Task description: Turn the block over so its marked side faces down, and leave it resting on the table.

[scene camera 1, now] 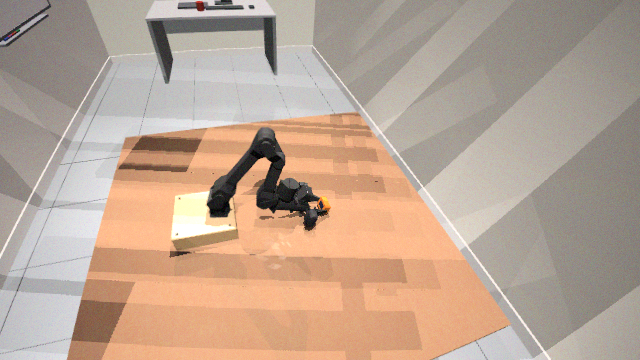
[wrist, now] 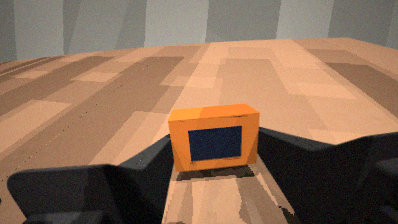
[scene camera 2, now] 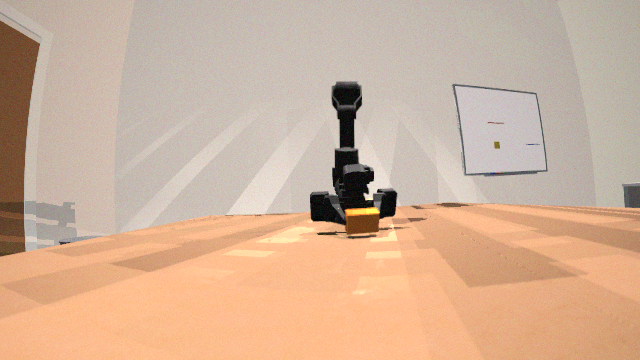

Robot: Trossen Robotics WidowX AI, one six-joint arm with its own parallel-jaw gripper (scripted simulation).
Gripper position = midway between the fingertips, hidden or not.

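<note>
My gripper (scene camera 2: 362,222), visible also in scene camera 1 (scene camera 1: 324,205) and in the wrist view (wrist: 212,135), is holding an orange block (scene camera 2: 359,221).
</note>
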